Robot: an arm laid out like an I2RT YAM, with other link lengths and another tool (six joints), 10 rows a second.
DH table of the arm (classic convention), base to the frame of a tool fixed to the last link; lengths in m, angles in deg. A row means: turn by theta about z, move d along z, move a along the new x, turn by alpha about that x. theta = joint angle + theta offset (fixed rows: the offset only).
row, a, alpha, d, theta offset
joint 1, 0.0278, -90, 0.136, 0
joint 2, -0.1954, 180, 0, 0
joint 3, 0.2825, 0, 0, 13.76
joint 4, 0.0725, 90, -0.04, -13.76
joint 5, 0, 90, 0.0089, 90
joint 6, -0.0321, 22.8, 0.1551, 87.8
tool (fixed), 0, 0, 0.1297, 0
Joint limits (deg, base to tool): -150..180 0..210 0..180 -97..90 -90..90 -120..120
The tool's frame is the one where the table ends.
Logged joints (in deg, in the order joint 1, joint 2, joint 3, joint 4, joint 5, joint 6), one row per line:
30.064, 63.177, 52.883, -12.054, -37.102, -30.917
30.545, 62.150, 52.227, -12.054, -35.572, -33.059
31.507, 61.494, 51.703, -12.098, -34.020, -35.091
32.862, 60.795, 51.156, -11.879, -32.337, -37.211
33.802, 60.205, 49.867, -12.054, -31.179, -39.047
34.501, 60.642, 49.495, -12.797, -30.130, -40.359
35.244, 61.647, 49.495, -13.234, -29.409, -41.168
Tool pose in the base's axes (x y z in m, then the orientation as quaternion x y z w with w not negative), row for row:
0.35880, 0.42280, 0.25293, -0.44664, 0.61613, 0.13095, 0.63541
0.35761, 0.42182, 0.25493, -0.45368, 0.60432, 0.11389, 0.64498
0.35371, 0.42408, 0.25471, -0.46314, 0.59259, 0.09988, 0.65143
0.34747, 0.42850, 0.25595, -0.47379, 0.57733, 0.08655, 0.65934
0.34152, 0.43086, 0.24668, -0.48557, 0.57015, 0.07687, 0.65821
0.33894, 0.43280, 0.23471, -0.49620, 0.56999, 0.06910, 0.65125
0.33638, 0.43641, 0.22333, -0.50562, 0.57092, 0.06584, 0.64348
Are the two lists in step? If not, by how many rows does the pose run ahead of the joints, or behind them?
They are in step.
